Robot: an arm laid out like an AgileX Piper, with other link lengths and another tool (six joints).
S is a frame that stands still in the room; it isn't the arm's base.
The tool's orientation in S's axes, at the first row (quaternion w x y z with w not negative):
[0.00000 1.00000 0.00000 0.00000]
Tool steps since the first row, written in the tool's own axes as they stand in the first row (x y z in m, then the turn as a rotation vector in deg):
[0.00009 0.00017 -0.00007 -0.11 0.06 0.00]
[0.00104 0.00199 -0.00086 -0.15 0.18 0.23]
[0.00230 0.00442 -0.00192 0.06 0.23 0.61]
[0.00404 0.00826 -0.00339 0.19 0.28 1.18]
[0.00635 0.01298 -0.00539 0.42 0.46 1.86]
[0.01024 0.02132 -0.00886 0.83 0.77 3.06]
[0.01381 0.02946 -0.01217 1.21 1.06 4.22]
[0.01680 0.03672 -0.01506 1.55 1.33 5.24]
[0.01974 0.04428 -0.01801 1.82 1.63 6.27]
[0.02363 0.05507 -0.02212 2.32 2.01 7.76]
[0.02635 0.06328 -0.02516 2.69 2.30 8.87]
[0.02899 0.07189 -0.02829 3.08 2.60 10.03]
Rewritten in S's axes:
[0.00009 -0.00017 0.00007 -0.11 -0.06 0.00]
[0.00104 -0.00199 0.00086 -0.15 -0.18 -0.23]
[0.00230 -0.00442 0.00192 0.06 -0.23 -0.61]
[0.00404 -0.00826 0.00339 0.19 -0.28 -1.18]
[0.00635 -0.01298 0.00539 0.42 -0.46 -1.86]
[0.01024 -0.02132 0.00886 0.83 -0.77 -3.06]
[0.01381 -0.02946 0.01217 1.21 -1.06 -4.22]
[0.01680 -0.03672 0.01506 1.55 -1.33 -5.24]
[0.01974 -0.04428 0.01801 1.82 -1.63 -6.27]
[0.02363 -0.05507 0.02212 2.32 -2.01 -7.76]
[0.02635 -0.06328 0.02516 2.69 -2.30 -8.87]
[0.02899 -0.07189 0.02829 3.08 -2.60 -10.03]

